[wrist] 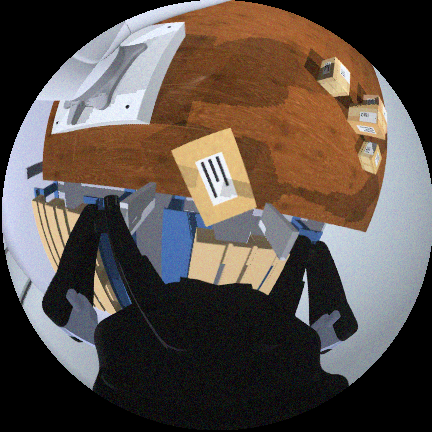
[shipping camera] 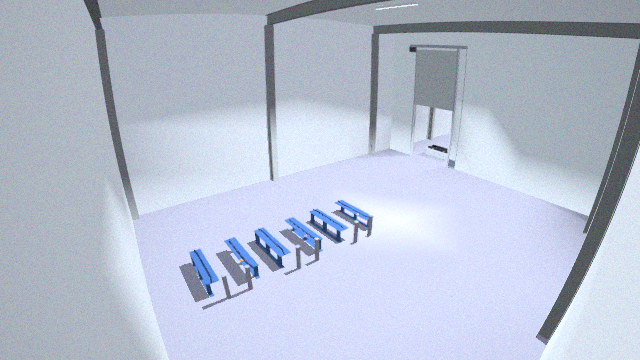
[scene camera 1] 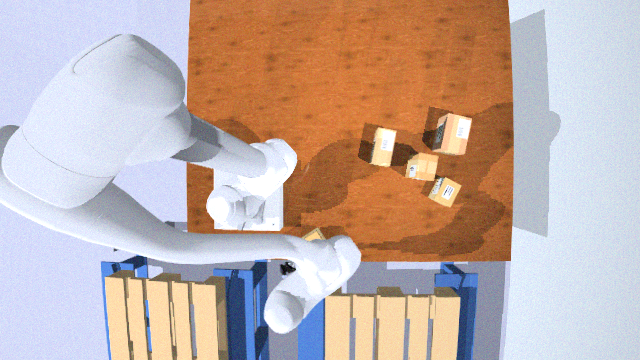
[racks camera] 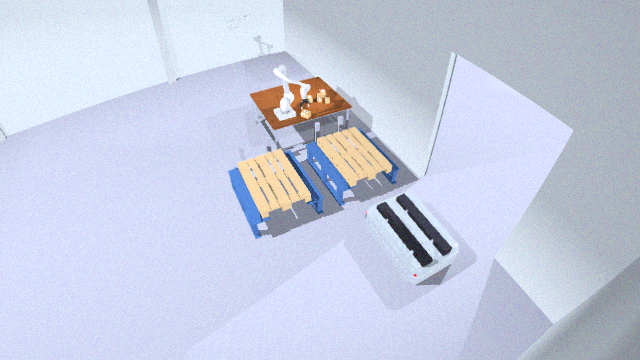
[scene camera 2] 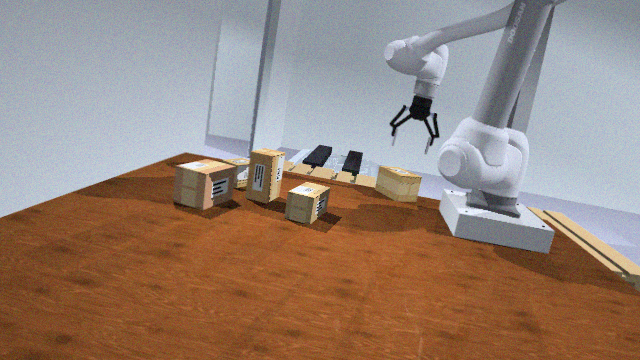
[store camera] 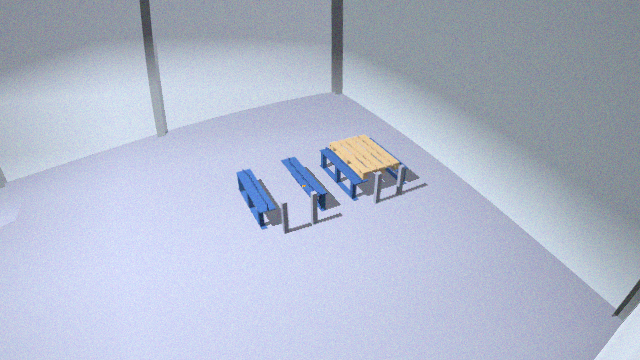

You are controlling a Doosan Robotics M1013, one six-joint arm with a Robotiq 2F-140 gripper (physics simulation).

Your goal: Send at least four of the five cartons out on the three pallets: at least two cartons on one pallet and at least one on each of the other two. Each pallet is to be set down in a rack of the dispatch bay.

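Places are measured from the arm's base along level axes (x up, y back, z right), in centimetres.
Pixels of known places: gripper, between the fingertips: [wrist: 209, 203] [racks camera: 305, 108] [scene camera 2: 408, 149]; arm's base, origin of its link: [wrist: 99, 74] [racks camera: 285, 111] [scene camera 2: 491, 205].
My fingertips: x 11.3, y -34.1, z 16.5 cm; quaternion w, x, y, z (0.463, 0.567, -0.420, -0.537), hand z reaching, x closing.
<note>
For each thing: its middle in the pictures, then the offset to it from my fingertips.
- large carton, middle of its body: [scene camera 2: 205, 183] [scene camera 1: 451, 135] [wrist: 375, 111] dx -14.0, dy -49.7, dz -64.6 cm
- tall carton, middle of its body: [scene camera 2: 265, 174] [wrist: 366, 119] [scene camera 1: 420, 167] dx -11.7, dy -38.4, dz -47.4 cm
My gripper [scene camera 2: 411, 141] [wrist: 209, 203] is open and empty, high above the table's rack-side edge. Below it a carton [scene camera 1: 314, 235] [scene camera 2: 398, 184] [wrist: 235, 150] lies by the edge near the robot base, mostly hidden by the arm in scene camera 1. A large carton [scene camera 1: 457, 135] [scene camera 2: 192, 187], a tall carton [scene camera 1: 422, 167] [scene camera 2: 266, 175] and two smaller cartons [scene camera 1: 384, 146] [scene camera 1: 444, 192] stand grouped farther along the table. Two bare pallets [scene camera 1: 159, 320] [scene camera 1: 391, 320] rest in blue racks beside the table. The third pallet [store camera: 360, 169] sits bare in a store rack. The dispatch racks [shipping camera: 202, 265] [shipping camera: 270, 241] [shipping camera: 327, 219] bear no pallets.
The robot base [scene camera 1: 272, 222] [scene camera 2: 495, 225] stands at the table edge. A white mobile carrier [racks camera: 395, 235] with two black bars is on the floor in front of the right-hand rack. Grey posts [shipping camera: 249, 278] [store camera: 377, 187] stand at the rack ends. A partly raised door [shipping camera: 436, 77] is at the back.
</note>
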